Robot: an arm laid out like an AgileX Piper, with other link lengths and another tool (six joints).
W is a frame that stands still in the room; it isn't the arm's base.
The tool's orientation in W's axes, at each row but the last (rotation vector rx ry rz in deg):
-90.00 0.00 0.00
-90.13 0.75 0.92
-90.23 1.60 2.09
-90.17 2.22 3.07
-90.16 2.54 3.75
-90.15 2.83 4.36
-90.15 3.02 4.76
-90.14 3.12 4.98
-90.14 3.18 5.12
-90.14 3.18 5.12
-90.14 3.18 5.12
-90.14 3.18 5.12
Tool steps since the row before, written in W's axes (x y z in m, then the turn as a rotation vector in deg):
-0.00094 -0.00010 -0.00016 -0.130 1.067 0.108
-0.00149 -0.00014 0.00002 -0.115 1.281 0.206
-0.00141 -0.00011 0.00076 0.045 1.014 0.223
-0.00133 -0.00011 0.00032 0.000 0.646 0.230
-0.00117 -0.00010 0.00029 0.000 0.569 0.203
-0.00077 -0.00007 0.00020 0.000 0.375 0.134
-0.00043 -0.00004 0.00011 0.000 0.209 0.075
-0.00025 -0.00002 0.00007 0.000 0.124 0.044
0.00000 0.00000 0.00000 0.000 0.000 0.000
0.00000 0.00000 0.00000 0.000 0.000 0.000
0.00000 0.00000 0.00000 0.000 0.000 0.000
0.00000 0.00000 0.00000 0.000 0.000 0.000
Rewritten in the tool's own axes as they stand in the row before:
-0.00094 0.00016 -0.00010 -0.130 -0.108 1.067
-0.00149 0.00001 -0.00014 -0.116 -0.207 1.281
-0.00144 -0.00070 -0.00011 0.041 -0.229 1.013
-0.00135 -0.00024 -0.00010 -0.007 -0.232 0.645
-0.00119 -0.00021 -0.00009 -0.007 -0.205 0.568
-0.00078 -0.00014 -0.00006 -0.004 -0.135 0.375
-0.00044 -0.00007 -0.00003 -0.002 -0.076 0.209
-0.00026 -0.00005 -0.00001 -0.001 -0.044 0.124
0.00000 0.00000 0.00000 0.000 0.000 0.000
0.00000 0.00000 0.00000 0.000 0.000 0.000
0.00000 0.00000 0.00000 0.000 0.000 0.000
0.00000 0.00000 0.00000 0.000 0.000 0.000

